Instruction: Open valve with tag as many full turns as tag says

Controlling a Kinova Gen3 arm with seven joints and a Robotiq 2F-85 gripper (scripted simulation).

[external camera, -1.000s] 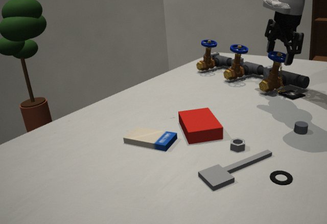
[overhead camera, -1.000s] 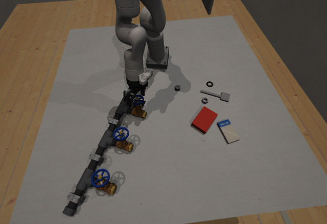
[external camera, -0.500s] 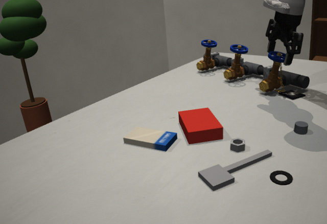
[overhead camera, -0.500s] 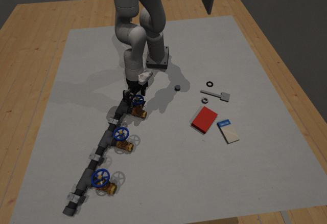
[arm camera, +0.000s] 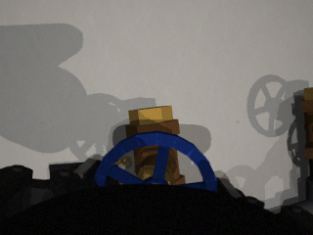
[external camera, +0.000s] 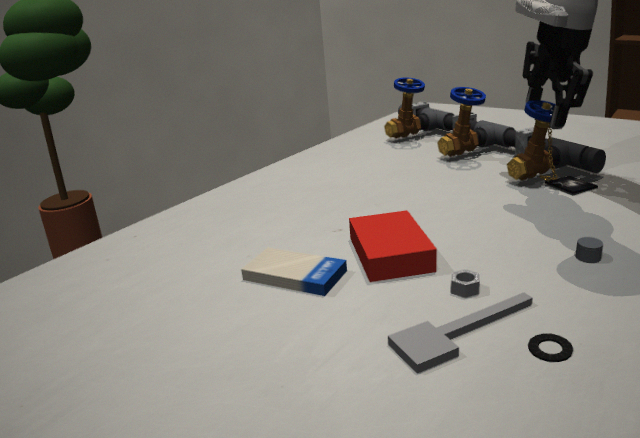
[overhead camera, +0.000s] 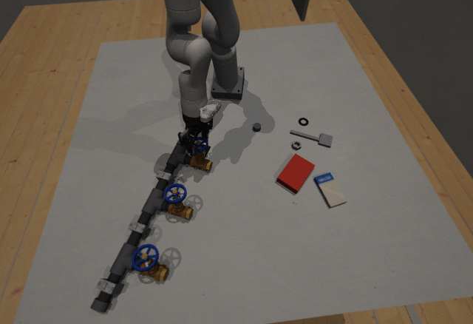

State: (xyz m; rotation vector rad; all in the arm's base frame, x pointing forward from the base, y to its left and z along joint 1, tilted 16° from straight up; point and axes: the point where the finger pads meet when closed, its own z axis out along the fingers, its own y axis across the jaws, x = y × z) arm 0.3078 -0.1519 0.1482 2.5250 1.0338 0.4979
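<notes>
Right now my hand is 4 cm past the black tag and 12 cm above it. Round my hand: red block 13 cm ahead, 31 cm to the left, 11 cm below; then small grey cylinder 10 cm behind, 23 cm to the left, 11 cm below; then grey paddle-shaped tool 44 cm to the left, 12 cm below.
</notes>
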